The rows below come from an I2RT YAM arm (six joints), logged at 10 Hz.
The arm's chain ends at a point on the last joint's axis. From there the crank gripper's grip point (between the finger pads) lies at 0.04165 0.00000 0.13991 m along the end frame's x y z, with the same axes.
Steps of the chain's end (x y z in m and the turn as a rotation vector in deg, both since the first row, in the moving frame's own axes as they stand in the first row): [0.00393, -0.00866, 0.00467, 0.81, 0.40, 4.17]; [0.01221, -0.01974, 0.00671, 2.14, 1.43, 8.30]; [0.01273, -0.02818, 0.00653, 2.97, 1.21, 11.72]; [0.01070, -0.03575, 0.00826, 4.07, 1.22, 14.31]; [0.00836, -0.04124, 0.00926, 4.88, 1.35, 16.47]
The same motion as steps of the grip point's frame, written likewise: [0.00487, -0.00757, 0.00438, 0.81, 0.40, 4.17]; [0.01562, -0.01866, 0.00565, 2.14, 1.43, 8.30]; [0.01552, -0.02660, 0.00566, 2.97, 1.21, 11.72]; [0.01358, -0.03489, 0.00737, 4.07, 1.22, 14.31]; [0.01159, -0.04067, 0.00826, 4.88, 1.35, 16.47]
